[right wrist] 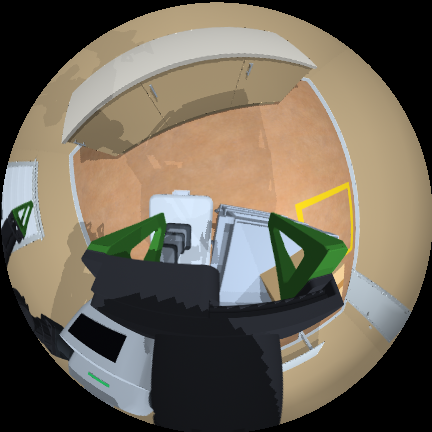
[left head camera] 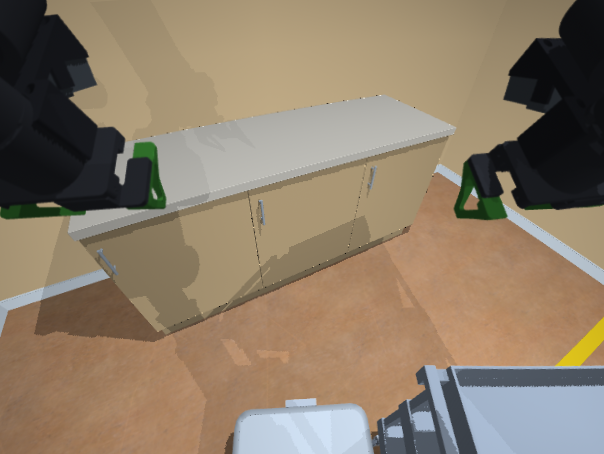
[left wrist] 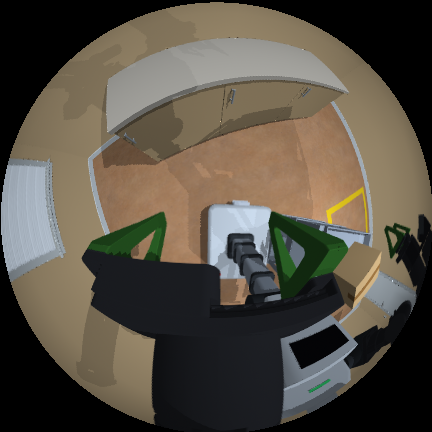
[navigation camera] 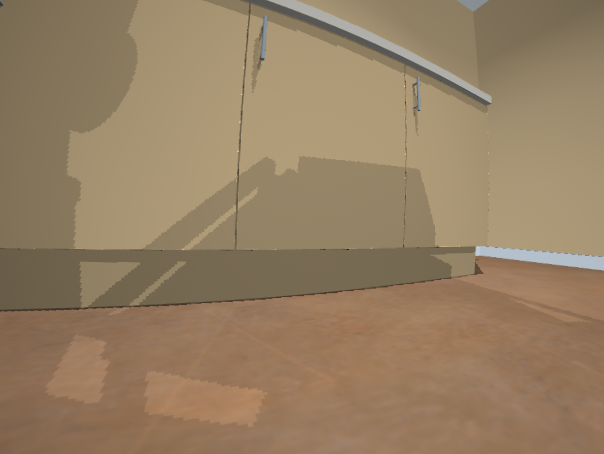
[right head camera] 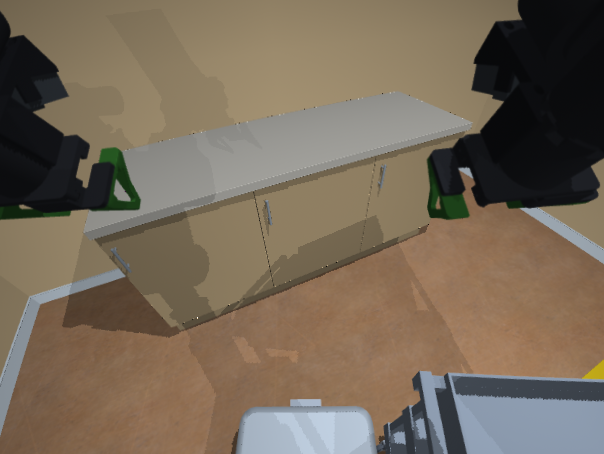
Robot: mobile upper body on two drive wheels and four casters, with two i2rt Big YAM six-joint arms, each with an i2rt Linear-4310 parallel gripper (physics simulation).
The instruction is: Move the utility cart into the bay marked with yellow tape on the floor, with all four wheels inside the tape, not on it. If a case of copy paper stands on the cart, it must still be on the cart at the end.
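Places are measured from the left arm's base along level axes (x left, y up, z ahead), in metres.
Pixels of known places: left gripper, fingertip midpoint: [right wrist: 29, 202] [left head camera: 124, 206] [left wrist: 217, 216] [right head camera: 104, 207]; right gripper, fingertip midpoint: [right wrist: 216, 217] [left head camera: 490, 209] [left wrist: 389, 225] [right head camera: 469, 207].
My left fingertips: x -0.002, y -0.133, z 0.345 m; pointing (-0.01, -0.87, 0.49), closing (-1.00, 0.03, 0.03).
Observation:
Behind a point stands the place of what it marks.
The grey utility cart [left head camera: 530, 420] @(x -0.725, y -0.616, z 0.152 m) [right head camera: 525, 425] @(x -0.711, y -0.616, z 0.170 m) [right wrist: 245, 265] @(x -0.634, y -0.616, z 0.037 m) stands close at the right of my base, partly cut off in the head views; its wheels are hidden. A brown cardboard case [left wrist: 357, 270] @(x -0.794, y -0.413, z 0.035 m) [right wrist: 270, 278] @(x -0.741, y -0.542, z 0.003 m) is on its top tray, partly behind a green finger in the right wrist view. The yellow tape [left head camera: 582, 345] @(x -1.922, y -1.409, z 0.526 m) [right head camera: 596, 371] @(x -1.751, y -1.409, z 0.458 m) [left wrist: 345, 201] @(x -1.819, y -1.409, z 0.456 m) [right wrist: 322, 195] @(x -1.805, y -1.409, z 0.463 m) shows beyond the cart at the right. My left gripper [left head camera: 107, 205] @(x -0.002, y -0.133, z 0.345 m) [right head camera: 82, 205] [left wrist: 217, 216] @(x -0.002, y -0.133, z 0.345 m) is open and empty. My right gripper [left head camera: 515, 205] [right head camera: 482, 202] @(x -0.455, y -0.142, z 0.333 m) [right wrist: 216, 217] @(x -0.455, y -0.142, z 0.333 m) is open and empty. Both are raised, apart from the cart.
A long cabinet [left head camera: 310, 225] @(x -0.312, y -0.879, z 1.074 m) [right head camera: 320, 220] @(x -0.317, y -0.846, z 1.077 m) [navigation camera: 320, 150] @(x -0.258, y -0.958, z 1.049 m) with a grey top stands along the wall ahead. My white base [left head camera: 300, 430] @(x -0.218, y -1.150, z 0.239 m) [right head camera: 305, 432] @(x -0.225, y -1.150, z 0.233 m) [left wrist: 237, 220] @(x -0.195, y -1.150, z 0.202 m) shows at the bottom centre. A door [right wrist: 377, 302] @(x -3.280, y -0.391, z -1.004 m) is at the lower right. A white slatted panel [left wrist: 30, 215] @(x 1.357, y -0.337, z 0.303 m) is at the left.

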